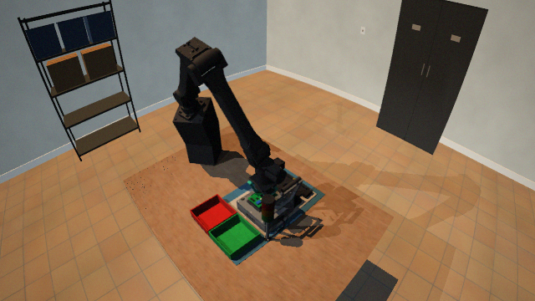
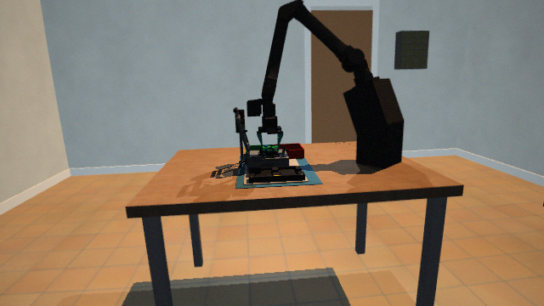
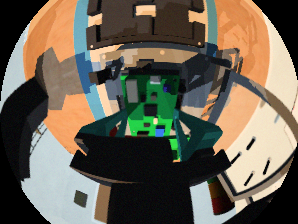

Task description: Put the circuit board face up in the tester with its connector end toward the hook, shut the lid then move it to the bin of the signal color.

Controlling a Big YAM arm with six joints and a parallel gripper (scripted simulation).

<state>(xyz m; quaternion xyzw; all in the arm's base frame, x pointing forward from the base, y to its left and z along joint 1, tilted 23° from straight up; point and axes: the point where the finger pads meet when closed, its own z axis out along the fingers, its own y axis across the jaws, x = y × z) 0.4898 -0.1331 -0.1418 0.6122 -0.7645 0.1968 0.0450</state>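
Now: the green circuit board right at my hand. The rest, counted from my hand: green bin: 1 cm behind, 20 cm to the right, 8 cm below; tester lid: 12 cm ahead, 3 cm to the right, 9 cm above; red bin: 15 cm behind, 17 cm to the right, 8 cm below.
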